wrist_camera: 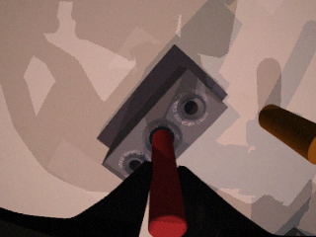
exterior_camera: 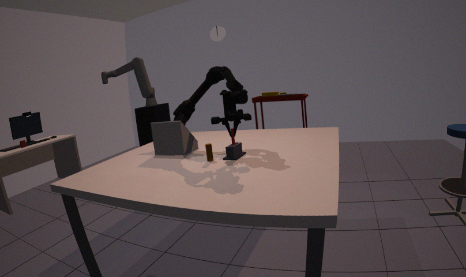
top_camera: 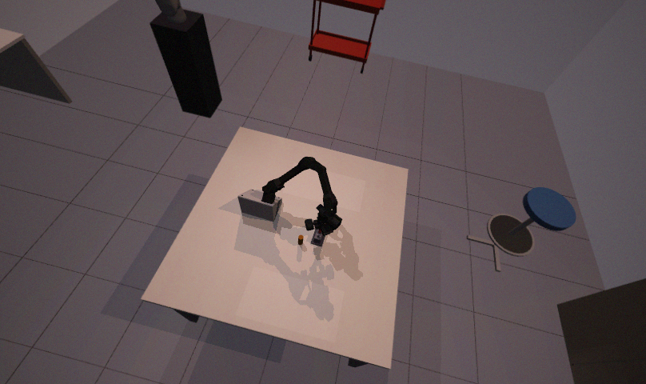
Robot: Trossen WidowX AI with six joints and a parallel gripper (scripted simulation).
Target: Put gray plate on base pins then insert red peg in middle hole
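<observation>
Now: the red peg right at my gripper tip. From my gripper tip the other things lie so: gray plate (5 cm below); dark base (9 cm below); orange cylinder (10 cm behind, 7 cm to the right, 6 cm below).
</observation>
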